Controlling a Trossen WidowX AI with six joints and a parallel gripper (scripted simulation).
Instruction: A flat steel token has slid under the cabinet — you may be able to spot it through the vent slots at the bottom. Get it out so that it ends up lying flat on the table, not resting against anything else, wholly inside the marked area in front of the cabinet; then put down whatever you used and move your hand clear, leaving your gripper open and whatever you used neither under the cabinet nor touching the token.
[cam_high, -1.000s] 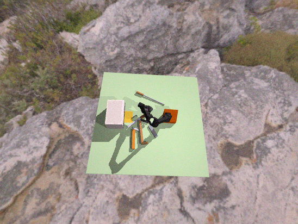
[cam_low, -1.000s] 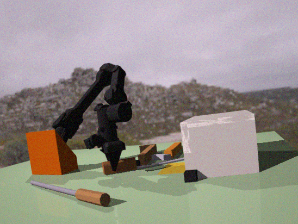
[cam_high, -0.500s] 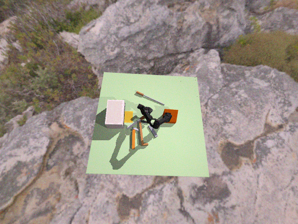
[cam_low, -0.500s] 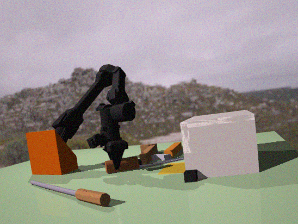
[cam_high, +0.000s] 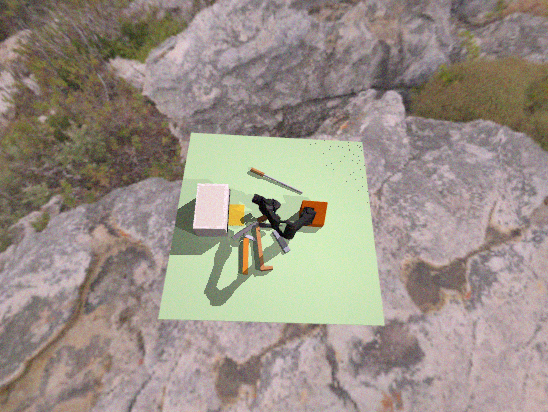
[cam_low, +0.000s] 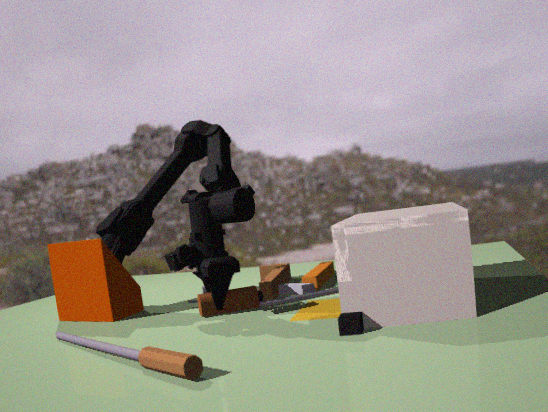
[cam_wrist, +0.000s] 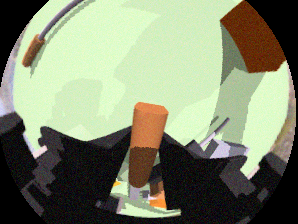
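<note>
My gripper tip is 160 mm to the right of the grey bar and 100 mm past it. The rest, counted from my gripper tip: grey token 370 mm ahead, 70 mm to the left, 10 mm below; then orange bar 290 mm to the left, 110 mm ahead.
</note>
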